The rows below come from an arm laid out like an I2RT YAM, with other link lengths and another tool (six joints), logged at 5 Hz.
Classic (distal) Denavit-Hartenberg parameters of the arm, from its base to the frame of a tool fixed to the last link. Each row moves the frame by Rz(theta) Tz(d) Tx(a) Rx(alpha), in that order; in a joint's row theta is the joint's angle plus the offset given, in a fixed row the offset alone. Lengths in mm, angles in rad.
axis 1: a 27  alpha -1.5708  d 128.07  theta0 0
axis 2: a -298.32  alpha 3.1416  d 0  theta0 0
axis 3: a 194.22  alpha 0  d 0  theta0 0.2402
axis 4: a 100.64  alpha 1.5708  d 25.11  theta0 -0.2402
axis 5: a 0  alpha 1.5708  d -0.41  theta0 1.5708
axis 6: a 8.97  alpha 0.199  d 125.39  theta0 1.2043
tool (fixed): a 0  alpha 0  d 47.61  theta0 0
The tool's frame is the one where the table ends.
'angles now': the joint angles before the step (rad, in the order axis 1, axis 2, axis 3, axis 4, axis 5, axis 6). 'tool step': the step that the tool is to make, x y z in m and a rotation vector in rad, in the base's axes. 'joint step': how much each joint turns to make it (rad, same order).
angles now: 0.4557 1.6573 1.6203 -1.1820 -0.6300 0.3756
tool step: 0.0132 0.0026 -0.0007 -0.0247 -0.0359 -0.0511
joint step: 0.0147 0.0001 -0.0011 0.0546 0.0597 0.0570
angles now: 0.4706 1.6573 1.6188 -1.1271 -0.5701 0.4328
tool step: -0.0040 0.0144 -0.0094 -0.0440 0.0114 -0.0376
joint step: 0.0746 0.0001 -0.0312 0.0526 0.0755 0.1036
